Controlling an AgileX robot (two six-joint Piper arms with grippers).
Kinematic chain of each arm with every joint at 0, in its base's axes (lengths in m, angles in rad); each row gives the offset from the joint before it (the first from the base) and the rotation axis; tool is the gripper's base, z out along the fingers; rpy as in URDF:
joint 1: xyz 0 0 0.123 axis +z
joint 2: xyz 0 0 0 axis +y
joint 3: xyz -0.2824 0 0.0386 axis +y
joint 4: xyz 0.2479 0 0.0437 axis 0.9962 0 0.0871
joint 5: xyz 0 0 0 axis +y
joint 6: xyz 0.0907 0 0.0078 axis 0.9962 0 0.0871
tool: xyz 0 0 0 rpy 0 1.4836 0
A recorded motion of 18 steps. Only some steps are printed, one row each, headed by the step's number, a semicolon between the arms.
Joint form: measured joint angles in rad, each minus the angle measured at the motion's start. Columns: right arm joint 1, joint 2, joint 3, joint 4, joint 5, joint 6; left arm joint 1, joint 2, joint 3, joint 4, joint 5, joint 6.
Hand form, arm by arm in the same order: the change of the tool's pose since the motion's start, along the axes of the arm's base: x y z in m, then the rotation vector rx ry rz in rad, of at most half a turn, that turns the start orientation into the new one. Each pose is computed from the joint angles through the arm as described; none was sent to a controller.
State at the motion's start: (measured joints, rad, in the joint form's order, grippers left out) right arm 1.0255 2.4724 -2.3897 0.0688 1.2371 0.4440; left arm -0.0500 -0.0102 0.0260 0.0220 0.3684 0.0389
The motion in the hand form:
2: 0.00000 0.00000 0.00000 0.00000 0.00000 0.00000; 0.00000 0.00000 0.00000 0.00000 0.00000 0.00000
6: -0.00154 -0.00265 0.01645 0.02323 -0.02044 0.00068; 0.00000 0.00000 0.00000 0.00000 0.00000 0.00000
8: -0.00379 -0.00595 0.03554 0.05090 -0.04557 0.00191; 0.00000 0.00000 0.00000 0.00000 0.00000 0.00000
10: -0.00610 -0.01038 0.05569 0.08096 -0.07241 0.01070; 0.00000 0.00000 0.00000 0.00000 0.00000 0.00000
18: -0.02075 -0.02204 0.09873 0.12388 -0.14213 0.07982; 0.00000 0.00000 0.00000 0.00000 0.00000 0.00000
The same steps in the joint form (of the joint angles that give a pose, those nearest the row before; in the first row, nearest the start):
2: 0.0000 0.0000 0.0000 0.0000 0.0000 0.0000; 0.0000 0.0000 0.0000 0.0000 0.0000 0.0000
6: 0.0008 -0.0325 0.0020 -0.0054 0.0000 0.0000; 0.0000 0.0000 0.0000 0.0000 0.0000 0.0000
8: 0.0024 -0.0693 0.0021 -0.0126 0.0000 0.0000; 0.0000 0.0000 0.0000 0.0000 0.0000 0.0000
10: 0.0024 -0.1083 0.0021 -0.0162 0.0000 -0.0100; 0.0000 0.0000 0.0000 0.0000 0.0000 0.0000
18: 0.0178 -0.2120 0.0346 -0.0295 0.0019 -0.0711; 0.0000 0.0000 0.0000 0.0000 0.0000 0.0000

